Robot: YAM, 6 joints.
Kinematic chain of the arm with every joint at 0, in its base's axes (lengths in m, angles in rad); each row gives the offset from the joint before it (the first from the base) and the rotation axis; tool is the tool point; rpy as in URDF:
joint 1: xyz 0 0 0.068 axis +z
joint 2: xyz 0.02 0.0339 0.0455 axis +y
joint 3: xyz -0.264 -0.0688 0 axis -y
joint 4: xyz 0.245 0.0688 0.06 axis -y
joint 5: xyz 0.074 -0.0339 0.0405 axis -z
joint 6: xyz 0.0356 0 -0.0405 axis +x
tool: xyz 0 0 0 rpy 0 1.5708 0
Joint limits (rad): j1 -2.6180..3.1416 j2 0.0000..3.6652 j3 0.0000..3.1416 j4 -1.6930..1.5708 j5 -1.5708..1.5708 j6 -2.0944..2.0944
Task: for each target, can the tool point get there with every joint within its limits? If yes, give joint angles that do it. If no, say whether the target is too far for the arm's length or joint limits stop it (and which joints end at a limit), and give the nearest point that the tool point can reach.
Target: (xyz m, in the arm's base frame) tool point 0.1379 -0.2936 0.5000
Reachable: yes | joints -1.2274 1.5151 1.5617 0.5515 -1.0547 -1.7347
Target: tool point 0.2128 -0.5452 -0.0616
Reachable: yes | joints -1.1516 3.3311 2.5032 0.9784 0.8858 -1.5747
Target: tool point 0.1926 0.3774 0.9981
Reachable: no: too far | nearest point 0.1272 0.2493 0.6829 | short by 0.347 m
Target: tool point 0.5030 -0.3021 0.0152
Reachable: yes | joints -0.4885 2.9597 2.1732 0.6229 1.0392 -1.0220
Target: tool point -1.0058 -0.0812 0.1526
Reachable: no: too far | nearest point -0.6446 -0.0071 0.1383 | short by 0.369 m
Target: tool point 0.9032 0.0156 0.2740
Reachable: no: too far | nearest point 0.6357 0.0110 0.2254 | short by 0.272 m
